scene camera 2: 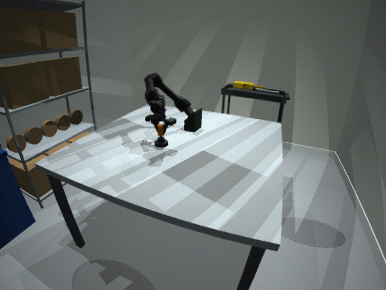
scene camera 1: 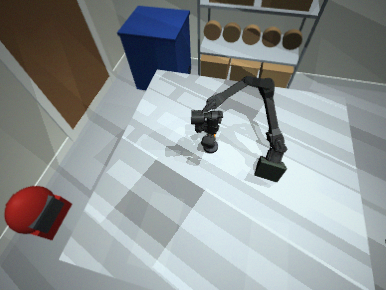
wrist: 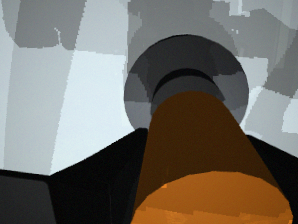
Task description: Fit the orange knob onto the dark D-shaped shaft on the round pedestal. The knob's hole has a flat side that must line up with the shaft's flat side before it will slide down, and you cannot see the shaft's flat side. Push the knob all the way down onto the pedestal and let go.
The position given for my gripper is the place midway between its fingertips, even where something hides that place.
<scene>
My gripper point(wrist: 192, 140) holds an orange knob point(wrist: 196, 156). I also see a dark round pedestal point(wrist: 180, 63).
</scene>
